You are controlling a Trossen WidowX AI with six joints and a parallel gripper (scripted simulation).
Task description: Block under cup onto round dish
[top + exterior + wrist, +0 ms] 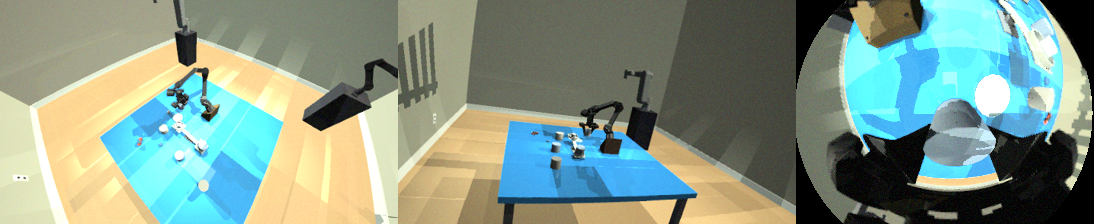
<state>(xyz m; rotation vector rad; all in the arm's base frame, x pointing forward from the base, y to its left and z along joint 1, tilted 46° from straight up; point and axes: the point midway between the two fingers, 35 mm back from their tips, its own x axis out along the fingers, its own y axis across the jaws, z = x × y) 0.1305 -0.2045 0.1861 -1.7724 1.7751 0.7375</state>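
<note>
My gripper tip is now 17 cm short of the grey block, 16 cm to the right of it and 2 cm below it. Also, from my gripper tip: small red thing: 49 cm ahead, 5 cm below, 2 cm to the right; round dish: 10 cm ahead, 6 cm below, 4 cm to the left.
</note>
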